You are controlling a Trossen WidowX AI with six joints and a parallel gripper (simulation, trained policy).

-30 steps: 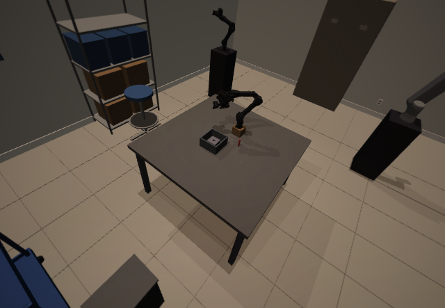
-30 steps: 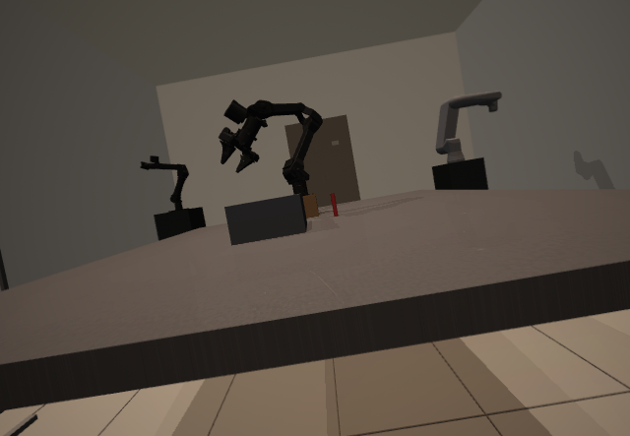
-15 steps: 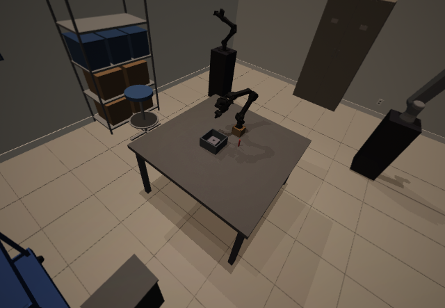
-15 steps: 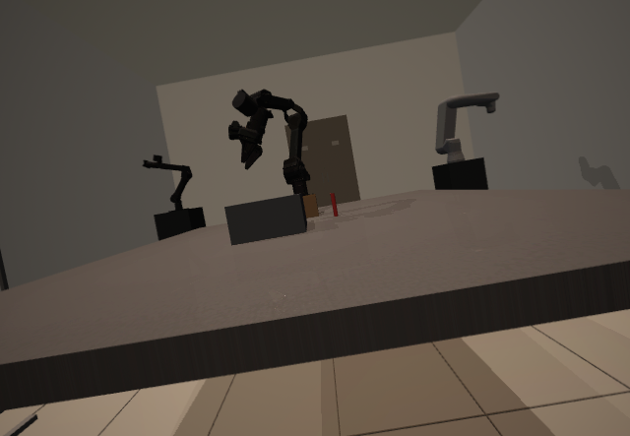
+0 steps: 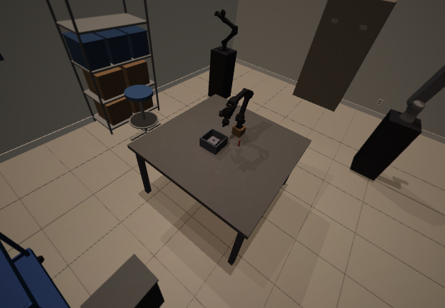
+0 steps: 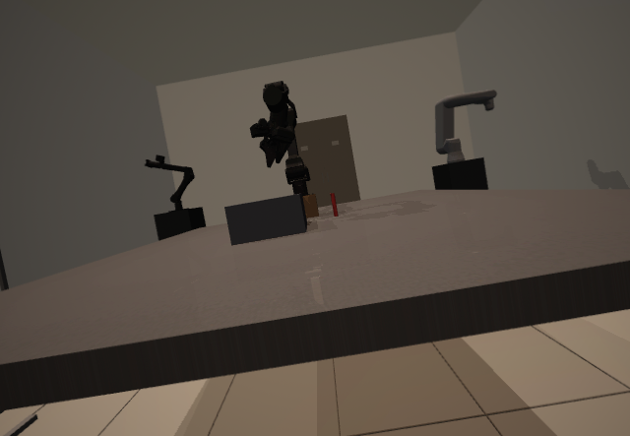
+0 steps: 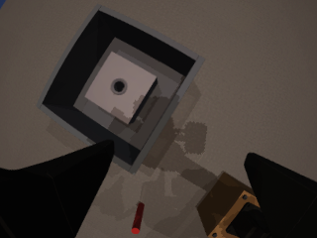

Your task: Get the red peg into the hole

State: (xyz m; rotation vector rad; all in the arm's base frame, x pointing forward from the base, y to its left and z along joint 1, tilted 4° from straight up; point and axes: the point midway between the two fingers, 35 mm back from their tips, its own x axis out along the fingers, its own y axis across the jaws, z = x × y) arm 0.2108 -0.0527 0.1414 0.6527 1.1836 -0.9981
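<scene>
Now: the red peg 4 cm behind my gripper tip, 18 cm to the left of it and 16 cm below it. Also, from my gripper tip: dark box 11 cm ahead, 2 cm to the right, 18 cm below; then pale square plate 11 cm ahead, 2 cm to the right, 16 cm below.
</scene>
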